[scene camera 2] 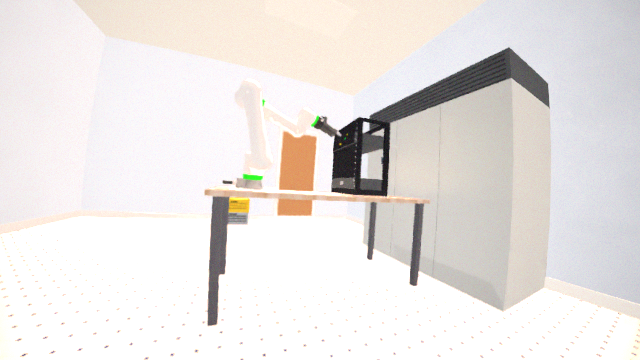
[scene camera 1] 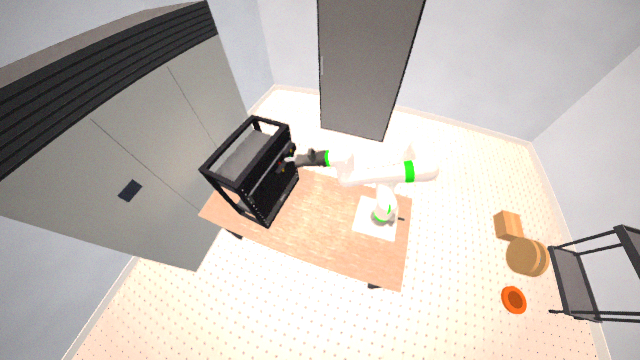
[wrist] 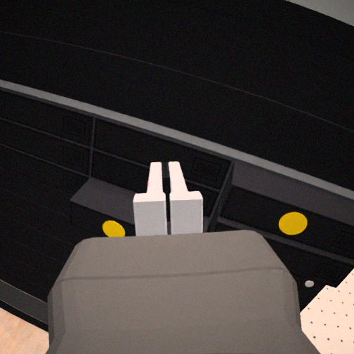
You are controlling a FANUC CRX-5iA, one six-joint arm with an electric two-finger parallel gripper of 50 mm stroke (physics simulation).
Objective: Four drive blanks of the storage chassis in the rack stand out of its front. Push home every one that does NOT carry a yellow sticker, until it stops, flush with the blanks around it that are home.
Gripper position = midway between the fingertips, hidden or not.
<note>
In view: my gripper (wrist: 165, 179) and a black rack (scene camera 1: 249, 172).
The black rack shows as well in scene camera 2 (scene camera 2: 346, 171) and in the wrist view (wrist: 247, 104).
</note>
